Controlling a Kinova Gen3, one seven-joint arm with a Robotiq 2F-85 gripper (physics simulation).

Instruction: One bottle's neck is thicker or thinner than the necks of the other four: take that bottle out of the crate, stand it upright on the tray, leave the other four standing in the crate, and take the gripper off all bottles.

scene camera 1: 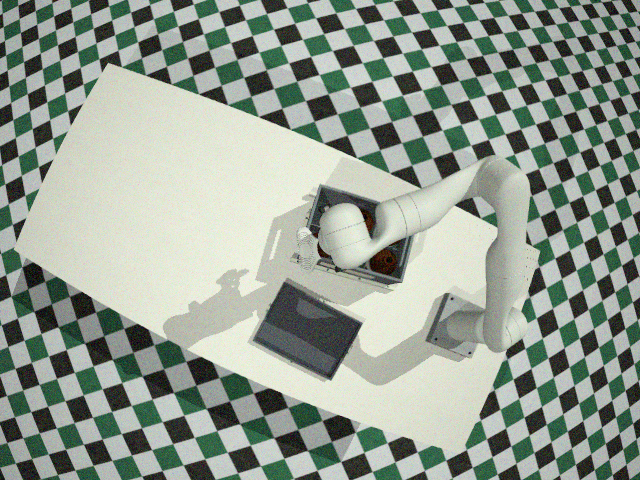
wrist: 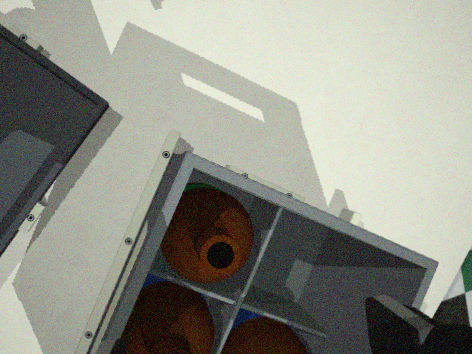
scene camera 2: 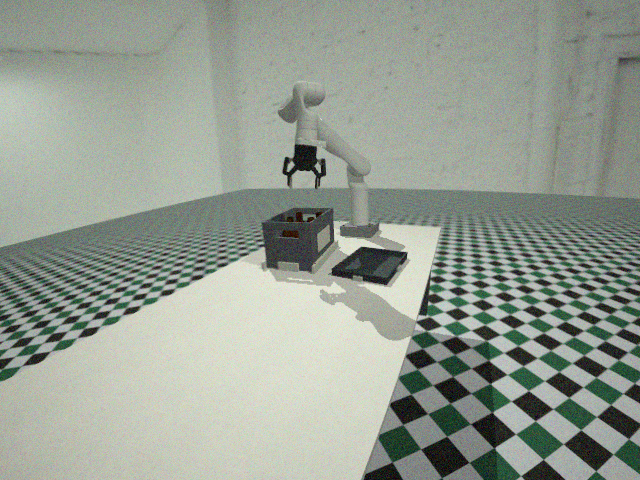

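Seen in the pictures: gripper, fingertip midpoint: (wrist: pixel 250 344) (scene camera 2: pixel 303 188); arm's base, origin of the base link: (scene camera 1: pixel 460 325) (scene camera 2: pixel 359 224).
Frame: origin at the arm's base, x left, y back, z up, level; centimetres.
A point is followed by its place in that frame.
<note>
The grey crate (scene camera 1: pixel 407 258) {x -13.2, y -24.4, z 13.0 cm} (scene camera 2: pixel 289 254) {x -16.3, y -51.4, z 1.4 cm} (wrist: pixel 315 213) {x -16.4, y -51.1, z 13.0 cm} holds brown bottles. One bottle (wrist: pixel 187 215) {x -9.7, y -47.7, z 7.4 cm} stands in a corner compartment, its round neck opening in view. A second bottle (wrist: pixel 170 305) {x -11.0, y -41.0, z 7.0 cm} and a third bottle (wrist: pixel 265 340) {x -19.1, y -40.6, z 6.6 cm} are cut off by the wrist view's lower edge. In scene camera 1 a bottle (scene camera 1: pixel 383 261) {x -11.4, y -29.9, z 9.7 cm} shows at the crate's right corner; the arm hides others. I cannot tell which neck differs. My gripper (scene camera 2: pixel 303 184) {x -11.3, y -45.8, z 24.0 cm} (wrist: pixel 245 325) {x -11.3, y -45.8, z 24.0 cm} is open and empty, above the crate and clear of the bottles. The dark tray (scene camera 1: pixel 310 330) {x 11.2, y -42.9, z -4.0 cm} (scene camera 2: pixel 369 264) {x 10.8, y -43.2, z -4.0 cm} (wrist: pixel 45 90) {x 5.5, y -52.6, z -4.0 cm} bears no bottle.
One crate compartment (wrist: pixel 300 250) {x -23.4, y -47.3, z -3.7 cm} beside the corner bottle is empty. Thin dividers and high walls surround the bottles. The tray lies close beside the crate's long side on the white table (scene camera 1: pixel 155 170) {x -22.6, y -101.4, z -4.5 cm} (scene camera 2: pixel 232 361) {x -9.3, y -100.1, z -4.5 cm}. The arm's base (scene camera 1: pixel 439 330) {x 2.9, y -6.5, z 0.5 cm} (scene camera 2: pixel 356 230) {x -0.2, y -7.4, z -1.3 cm} stands beyond them.
</note>
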